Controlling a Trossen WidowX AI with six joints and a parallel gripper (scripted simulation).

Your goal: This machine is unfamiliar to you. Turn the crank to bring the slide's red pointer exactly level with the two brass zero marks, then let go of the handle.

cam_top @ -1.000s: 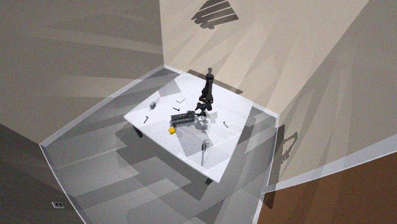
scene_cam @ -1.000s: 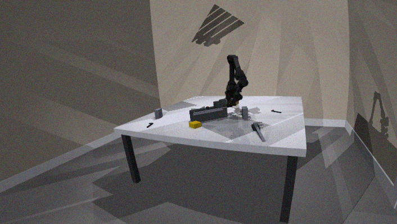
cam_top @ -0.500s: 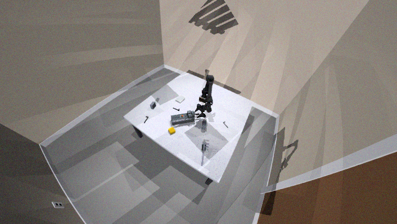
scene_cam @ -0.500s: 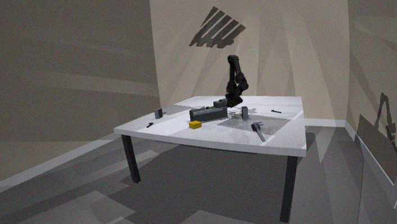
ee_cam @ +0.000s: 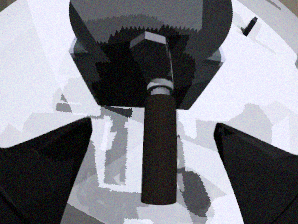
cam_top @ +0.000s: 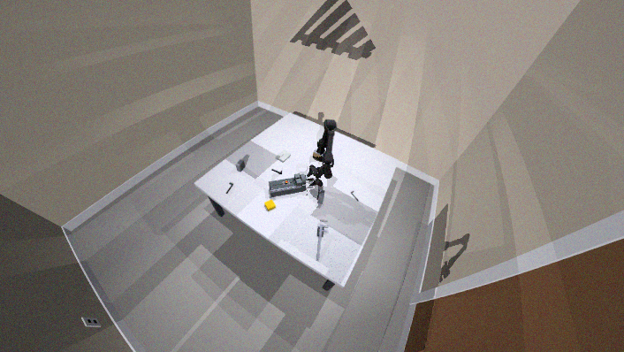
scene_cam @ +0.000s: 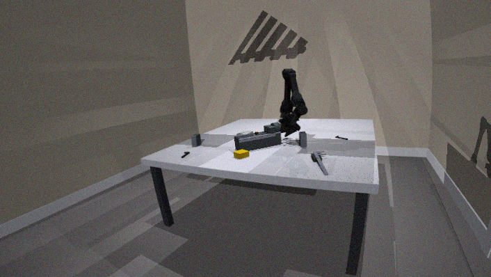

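Right now my gripper tip is 2 cm below the dark crank handle, 1 cm to the right of it and 1 cm past it. Also, from my gripper tip: yellow block (29 cm ahead, 16 cm to the right, 2 cm below); red pointer (13 cm to the right, 11 cm ahead, 4 cm above).
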